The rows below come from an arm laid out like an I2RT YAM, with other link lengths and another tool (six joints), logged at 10 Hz.
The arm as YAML. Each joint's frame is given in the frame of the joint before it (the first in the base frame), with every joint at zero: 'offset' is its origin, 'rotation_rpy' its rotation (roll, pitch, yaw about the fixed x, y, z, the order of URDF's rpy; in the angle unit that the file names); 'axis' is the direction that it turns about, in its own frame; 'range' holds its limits. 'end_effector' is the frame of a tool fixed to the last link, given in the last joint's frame.
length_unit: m
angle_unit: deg
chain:
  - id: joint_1
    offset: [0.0, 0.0, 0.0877]
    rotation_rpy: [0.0, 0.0, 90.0]
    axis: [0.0, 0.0, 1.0]
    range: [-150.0, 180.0]
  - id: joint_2
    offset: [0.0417, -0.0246, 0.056]
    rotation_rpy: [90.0, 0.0, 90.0]
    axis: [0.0, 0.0, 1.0]
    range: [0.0, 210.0]
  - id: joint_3
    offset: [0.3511, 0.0, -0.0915]
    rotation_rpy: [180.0, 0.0, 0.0]
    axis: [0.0, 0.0, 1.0]
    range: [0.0, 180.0]
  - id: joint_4
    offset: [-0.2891, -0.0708, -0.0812]
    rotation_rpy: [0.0, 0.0, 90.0]
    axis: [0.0, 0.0, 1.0]
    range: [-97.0, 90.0]
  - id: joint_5
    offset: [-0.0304, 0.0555, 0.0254]
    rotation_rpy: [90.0, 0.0, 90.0]
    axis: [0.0, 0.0, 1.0]
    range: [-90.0, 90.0]
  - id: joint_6
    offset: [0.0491, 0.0, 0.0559]
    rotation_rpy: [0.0, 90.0, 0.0]
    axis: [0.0, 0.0, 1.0]
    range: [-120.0, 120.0]
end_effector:
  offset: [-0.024, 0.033, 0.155]
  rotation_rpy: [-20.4, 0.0, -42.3]
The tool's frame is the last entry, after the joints.
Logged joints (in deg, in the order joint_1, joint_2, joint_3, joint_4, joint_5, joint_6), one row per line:
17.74, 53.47, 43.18, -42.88, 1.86, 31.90
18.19, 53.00, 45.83, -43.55, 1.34, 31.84
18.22, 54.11, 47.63, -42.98, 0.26, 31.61
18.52, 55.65, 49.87, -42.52, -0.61, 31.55
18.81, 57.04, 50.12, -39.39, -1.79, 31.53
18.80, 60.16, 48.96, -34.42, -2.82, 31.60
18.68, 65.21, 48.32, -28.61, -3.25, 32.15
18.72, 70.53, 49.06, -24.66, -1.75, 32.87
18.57, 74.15, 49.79, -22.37, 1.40, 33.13
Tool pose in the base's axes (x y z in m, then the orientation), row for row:
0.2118, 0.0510, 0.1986, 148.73, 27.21, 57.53
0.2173, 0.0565, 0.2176, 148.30, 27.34, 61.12
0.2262, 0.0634, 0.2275, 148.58, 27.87, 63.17
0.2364, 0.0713, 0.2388, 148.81, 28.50, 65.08
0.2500, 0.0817, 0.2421, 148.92, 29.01, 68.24
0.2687, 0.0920, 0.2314, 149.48, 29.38, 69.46
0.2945, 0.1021, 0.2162, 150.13, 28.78, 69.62
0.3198, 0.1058, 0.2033, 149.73, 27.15, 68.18
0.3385, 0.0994, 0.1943, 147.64, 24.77, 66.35
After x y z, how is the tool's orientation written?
As a rotation vector, in degrees.
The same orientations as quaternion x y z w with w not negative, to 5 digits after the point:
0.90777, 0.16607, 0.35113, 0.15839
0.90106, 0.16612, 0.37136, 0.15027
0.89786, 0.16842, 0.38173, 0.14056
0.89460, 0.17133, 0.39124, 0.13139
0.88884, 0.17315, 0.40729, 0.11876
0.88743, 0.17442, 0.41237, 0.10949
0.88887, 0.17040, 0.41219, 0.10478
0.89195, 0.16173, 0.40615, 0.11539
0.89258, 0.14975, 0.40113, 0.14135

